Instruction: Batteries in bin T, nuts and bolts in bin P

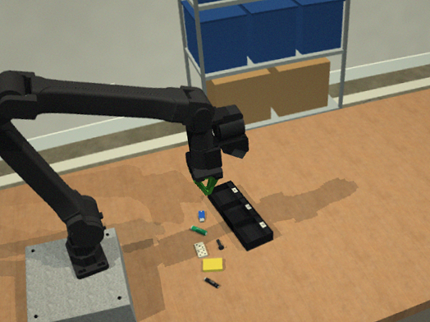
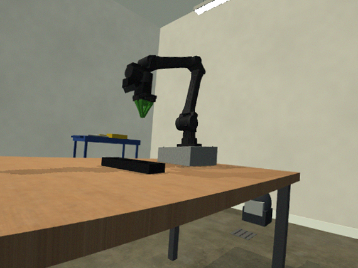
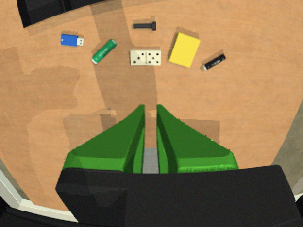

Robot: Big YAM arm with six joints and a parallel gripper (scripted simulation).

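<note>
Right now my hand is 20 cm above the black tray, 12 cm short of it and 7 cm to the right of it. Also, from my hand: yellow block 22 cm below, 5 cm to the right, 3 cm behind; then dark bolt 21 cm below, 2 cm ahead; then white domino 22 cm below, 3 cm behind, 1 cm to the left.
</note>
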